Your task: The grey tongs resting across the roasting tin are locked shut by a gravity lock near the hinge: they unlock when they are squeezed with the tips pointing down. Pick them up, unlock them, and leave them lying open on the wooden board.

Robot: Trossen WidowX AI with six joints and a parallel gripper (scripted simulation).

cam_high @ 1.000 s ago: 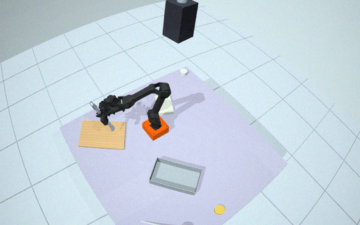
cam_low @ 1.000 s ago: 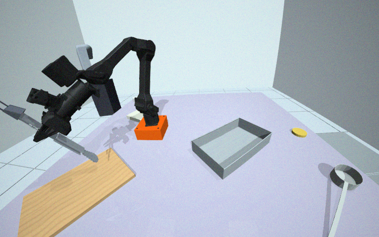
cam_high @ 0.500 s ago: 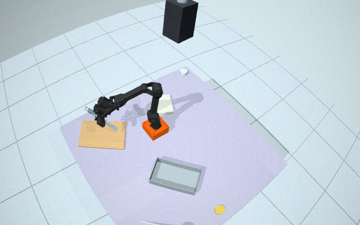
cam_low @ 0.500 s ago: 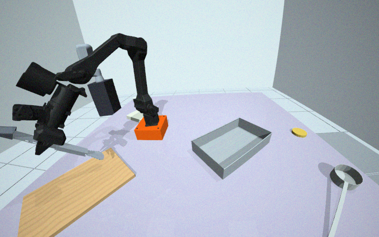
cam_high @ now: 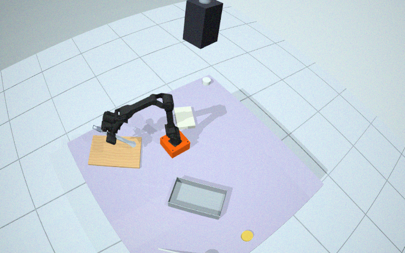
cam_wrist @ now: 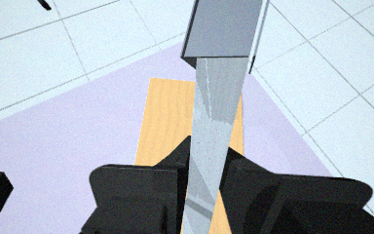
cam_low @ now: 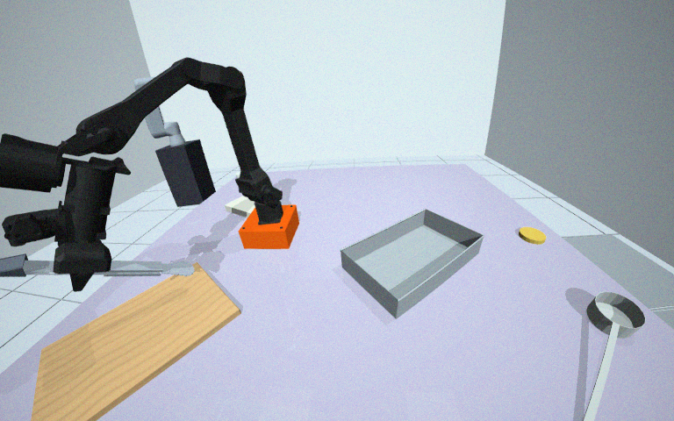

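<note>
The wooden board is 20 mm ahead of my gripper tip, 20 mm to the left of it and 150 mm below it. Round my gripper tip: white cylinder (40 mm behind, 960 mm to the left, 140 mm below); then cream block (120 mm ahead, 560 mm to the left, 150 mm below); then roasting tin (620 mm ahead, 170 mm to the left, 130 mm below).
</note>
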